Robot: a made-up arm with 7 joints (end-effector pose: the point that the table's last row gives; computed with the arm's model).
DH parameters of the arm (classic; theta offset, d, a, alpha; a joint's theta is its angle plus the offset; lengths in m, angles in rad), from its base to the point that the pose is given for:
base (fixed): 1.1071 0 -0.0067 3.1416
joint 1: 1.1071 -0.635 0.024 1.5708
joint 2: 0 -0.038 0.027 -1.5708
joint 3: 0 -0.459 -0.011 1.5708
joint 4: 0 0.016 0.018 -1.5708
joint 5: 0 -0.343 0.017 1.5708
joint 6: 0 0.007 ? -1.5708
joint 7: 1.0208 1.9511 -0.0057 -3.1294
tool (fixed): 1.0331 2.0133 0 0
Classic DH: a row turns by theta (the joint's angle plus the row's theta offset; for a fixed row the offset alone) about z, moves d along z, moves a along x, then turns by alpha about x.
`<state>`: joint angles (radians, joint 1 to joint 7).
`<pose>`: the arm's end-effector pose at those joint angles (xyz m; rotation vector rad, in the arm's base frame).
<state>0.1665 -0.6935 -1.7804 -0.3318 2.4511 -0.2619 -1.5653</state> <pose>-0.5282 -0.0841 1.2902 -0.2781 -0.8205 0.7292</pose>
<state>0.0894 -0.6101 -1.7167 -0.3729 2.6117 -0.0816 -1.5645</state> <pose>-0.4643 -0.1495 1.3315 0.0599 -0.6900 0.6575</pose>
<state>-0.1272 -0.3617 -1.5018 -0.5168 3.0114 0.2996 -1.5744</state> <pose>-0.2502 -0.2880 1.3896 0.8245 -0.3491 0.3453</pose>
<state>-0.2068 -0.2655 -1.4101 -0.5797 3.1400 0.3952 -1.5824</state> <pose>-0.1704 -0.3150 1.3933 1.0224 -0.2400 0.1889</pose>
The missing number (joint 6, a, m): -0.028
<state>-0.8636 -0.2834 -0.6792 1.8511 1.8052 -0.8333 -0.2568</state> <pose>-0.0771 0.2482 1.0221 -1.8135 -0.6890 0.5291</pose>
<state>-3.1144 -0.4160 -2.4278 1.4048 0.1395 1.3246 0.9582</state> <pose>0.4164 -0.2214 0.9190 0.4175 -2.8427 0.4993</pose>
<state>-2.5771 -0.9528 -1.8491 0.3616 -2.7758 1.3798 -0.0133</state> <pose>0.5635 -0.4090 1.0992 0.4892 1.4365 1.3369</pose>
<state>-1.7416 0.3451 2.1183 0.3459 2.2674 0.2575 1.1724</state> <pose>0.1393 0.2756 1.4385 0.0138 0.1283 2.4336</pose>
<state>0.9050 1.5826 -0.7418 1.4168 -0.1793 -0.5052 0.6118</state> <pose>0.5219 -0.3294 0.3564 0.8402 2.1138 0.1345</pose>
